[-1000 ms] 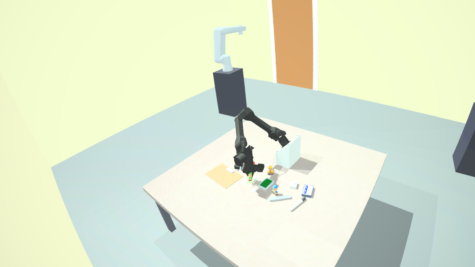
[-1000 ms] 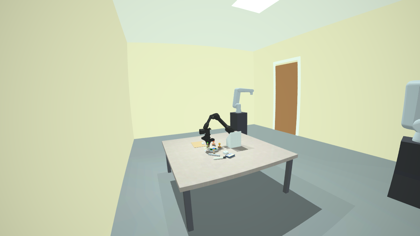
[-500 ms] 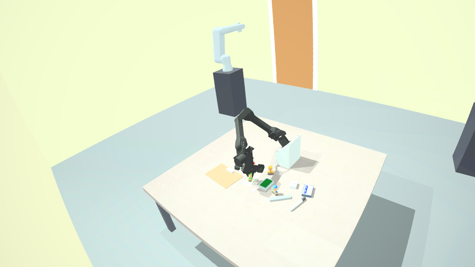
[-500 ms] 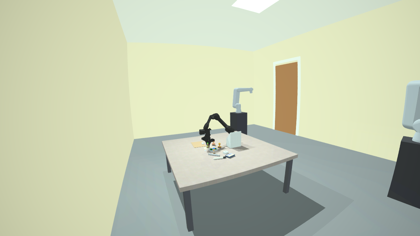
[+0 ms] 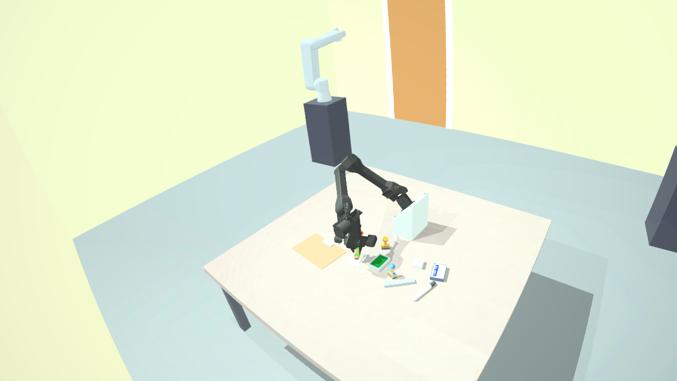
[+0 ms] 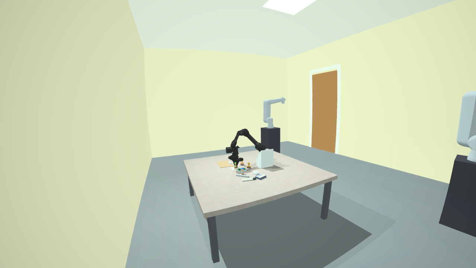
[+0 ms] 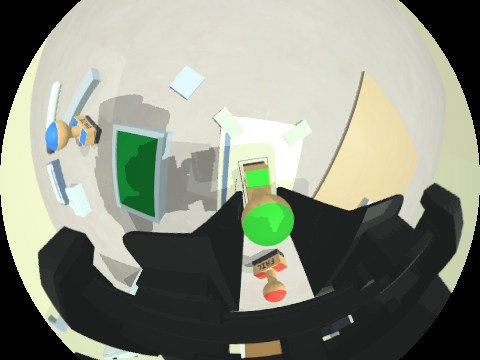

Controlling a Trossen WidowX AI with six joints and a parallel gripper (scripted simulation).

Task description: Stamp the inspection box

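My gripper tip is now right at the green-knobbed stamp. Also, from my gripper tip: red-knobbed stamp 100 mm behind, 50 mm to the right; pale card 30 mm below; green ink pad 110 mm to the left, 20 mm below, 10 mm behind.
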